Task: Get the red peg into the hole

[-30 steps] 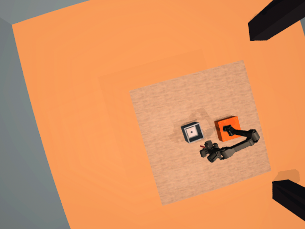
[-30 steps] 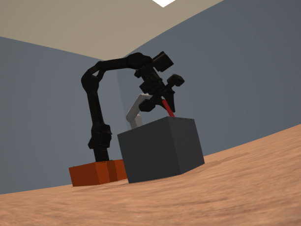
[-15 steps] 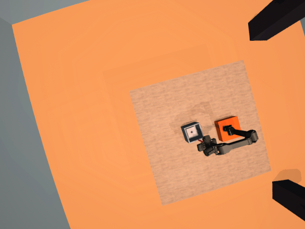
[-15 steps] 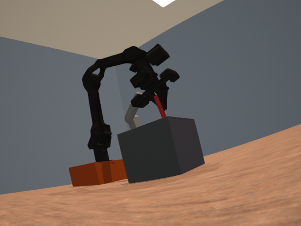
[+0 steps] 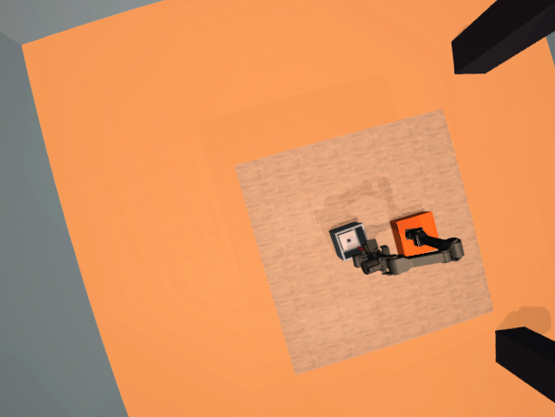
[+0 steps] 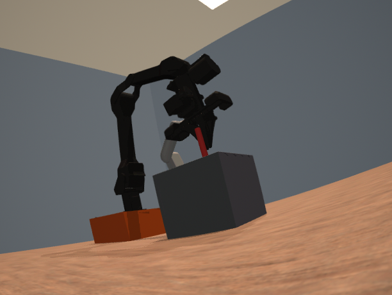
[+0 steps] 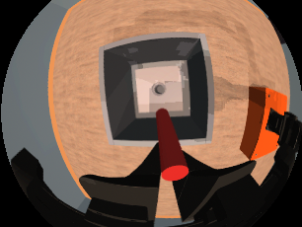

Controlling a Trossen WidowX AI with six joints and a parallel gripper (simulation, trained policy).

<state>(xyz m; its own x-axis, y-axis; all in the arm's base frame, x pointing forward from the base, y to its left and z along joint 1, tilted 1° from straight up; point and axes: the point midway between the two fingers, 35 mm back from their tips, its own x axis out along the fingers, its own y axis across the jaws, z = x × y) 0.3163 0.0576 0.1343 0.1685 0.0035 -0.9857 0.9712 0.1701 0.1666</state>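
Now: gripper tip 14 cm above the plate, 5 cm to the left of it and 3 cm short of it. Round my gripper tip: red peg: 2 cm to the right, 1 cm above.
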